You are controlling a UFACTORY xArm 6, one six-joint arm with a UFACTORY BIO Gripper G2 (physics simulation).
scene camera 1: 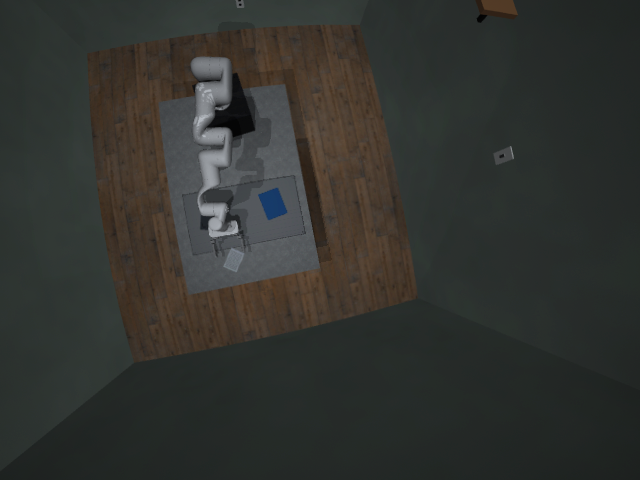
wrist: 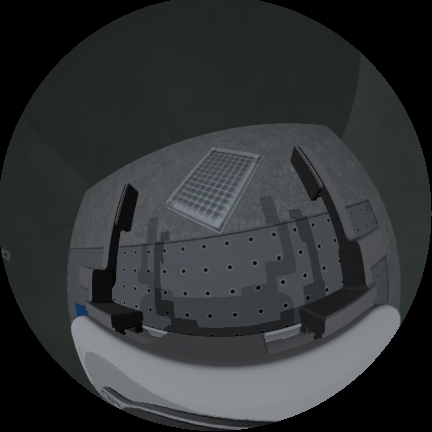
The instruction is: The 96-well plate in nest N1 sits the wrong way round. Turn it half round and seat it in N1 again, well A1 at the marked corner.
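A clear 96-well plate [scene camera 1: 234, 259] [wrist: 215, 187] lies on the grey table top, just off the perforated board, turned at an angle to the board's edge. Which corner is A1 cannot be told. My gripper [scene camera 1: 230, 250] [wrist: 216, 190] is open and empty. It is above the board's edge near the plate; in the wrist view the plate shows between the fingers, farther off and apart from them. A dark, flat nest-like shape [scene camera 1: 204, 223] shows partly beside the gripper, the rest hidden by the arm. No nest label or corner mark is readable.
A blue rectangle [scene camera 1: 272, 203] [wrist: 81, 310] lies on the perforated board [scene camera 1: 253, 227] [wrist: 215, 280], to the right in the scene view. The arm [scene camera 1: 213, 160] reaches over the grey table [scene camera 1: 180, 134] from a black base block [scene camera 1: 240, 111].
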